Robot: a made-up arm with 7 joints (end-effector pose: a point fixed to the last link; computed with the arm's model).
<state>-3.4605 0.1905 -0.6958 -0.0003 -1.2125 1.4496 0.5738</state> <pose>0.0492 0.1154 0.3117 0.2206 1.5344 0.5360</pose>
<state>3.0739 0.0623 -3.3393 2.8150 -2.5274 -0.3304 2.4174</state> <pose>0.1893 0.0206 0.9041 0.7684 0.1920 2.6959</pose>
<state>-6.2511 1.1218 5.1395 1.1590 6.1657 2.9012 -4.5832</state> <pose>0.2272 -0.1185 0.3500 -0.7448 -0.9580 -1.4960</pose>
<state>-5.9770 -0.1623 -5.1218 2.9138 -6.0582 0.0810 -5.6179</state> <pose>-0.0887 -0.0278 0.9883 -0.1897 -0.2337 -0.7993</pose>
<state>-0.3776 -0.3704 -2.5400 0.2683 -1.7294 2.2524 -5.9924</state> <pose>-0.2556 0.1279 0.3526 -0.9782 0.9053 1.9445</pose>
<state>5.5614 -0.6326 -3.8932 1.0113 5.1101 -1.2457 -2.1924</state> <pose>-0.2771 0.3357 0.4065 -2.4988 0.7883 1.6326</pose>
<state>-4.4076 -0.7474 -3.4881 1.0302 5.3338 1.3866 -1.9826</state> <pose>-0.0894 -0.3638 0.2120 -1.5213 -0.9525 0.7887</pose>
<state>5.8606 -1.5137 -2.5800 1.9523 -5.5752 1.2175 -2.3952</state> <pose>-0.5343 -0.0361 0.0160 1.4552 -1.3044 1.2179</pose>
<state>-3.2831 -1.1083 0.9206 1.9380 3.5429 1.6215 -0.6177</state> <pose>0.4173 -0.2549 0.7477 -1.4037 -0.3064 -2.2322</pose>
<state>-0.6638 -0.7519 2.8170 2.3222 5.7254 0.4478 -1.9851</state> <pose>-0.4584 0.4482 0.5790 -1.5489 1.5281 1.4657</pose>
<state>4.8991 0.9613 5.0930 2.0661 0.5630 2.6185 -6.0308</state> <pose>-0.1111 -0.4018 0.3560 -0.4114 2.1790 0.9288</pose>
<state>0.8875 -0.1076 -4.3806 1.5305 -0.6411 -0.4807 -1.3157</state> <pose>-0.3840 -0.0041 0.7598 1.3161 -0.7843 -1.7682</pose>
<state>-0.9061 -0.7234 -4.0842 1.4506 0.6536 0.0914 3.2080</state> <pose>0.0254 0.5624 0.4672 -1.0893 1.9505 0.6500</pose>
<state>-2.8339 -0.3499 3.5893 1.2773 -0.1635 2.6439 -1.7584</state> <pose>0.2002 0.1194 0.4266 -0.4661 -1.6779 1.7236</pose>
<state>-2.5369 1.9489 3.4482 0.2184 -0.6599 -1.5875 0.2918</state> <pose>-0.3436 -0.0666 0.3680 0.9274 -1.0820 -2.1606</pose>
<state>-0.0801 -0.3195 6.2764 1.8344 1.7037 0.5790 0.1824</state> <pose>0.2300 -0.0348 0.8732 -0.9567 0.4661 -0.9379</pose>
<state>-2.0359 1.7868 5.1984 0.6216 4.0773 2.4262 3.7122</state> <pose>-0.3936 -0.1031 0.2096 1.1074 -0.5499 -0.2621</pose>
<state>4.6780 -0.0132 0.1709 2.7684 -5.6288 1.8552 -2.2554</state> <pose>0.1200 -0.2022 0.8578 1.6896 1.3205 0.2733</pose>
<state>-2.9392 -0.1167 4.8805 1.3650 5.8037 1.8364 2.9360</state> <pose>-0.0254 0.3176 0.4913 2.6503 -1.4257 0.8917</pose>
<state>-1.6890 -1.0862 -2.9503 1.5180 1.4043 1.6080 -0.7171</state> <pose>-0.1377 0.4874 0.1571 -1.3362 -1.0351 1.6714</pose>
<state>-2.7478 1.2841 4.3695 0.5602 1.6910 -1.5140 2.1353</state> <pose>-0.2227 0.0137 0.5273 0.2194 0.5285 -0.0879</pose>
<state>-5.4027 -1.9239 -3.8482 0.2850 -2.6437 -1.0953 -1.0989</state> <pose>-0.0409 -0.1135 0.1743 -1.5193 0.3418 -2.3754</pose>
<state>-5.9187 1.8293 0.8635 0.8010 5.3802 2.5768 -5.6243</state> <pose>0.1281 0.0816 0.0612 0.1549 1.5382 -1.1264</pose>
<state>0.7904 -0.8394 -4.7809 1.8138 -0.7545 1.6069 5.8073</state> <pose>-0.3961 0.1103 0.6197 0.3826 1.7743 1.6760</pose>
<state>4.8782 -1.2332 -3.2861 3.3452 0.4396 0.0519 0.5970</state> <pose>-0.0746 0.5616 0.6345 -0.9788 -0.4833 -0.4365</pose>
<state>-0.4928 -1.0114 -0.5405 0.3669 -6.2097 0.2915 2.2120</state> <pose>0.0073 -0.1759 0.5201 0.1938 2.0865 -0.5212</pose>
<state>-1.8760 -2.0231 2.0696 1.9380 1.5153 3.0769 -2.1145</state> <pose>0.1523 0.2712 -0.0328 -0.7539 -0.8072 1.1342</pose>
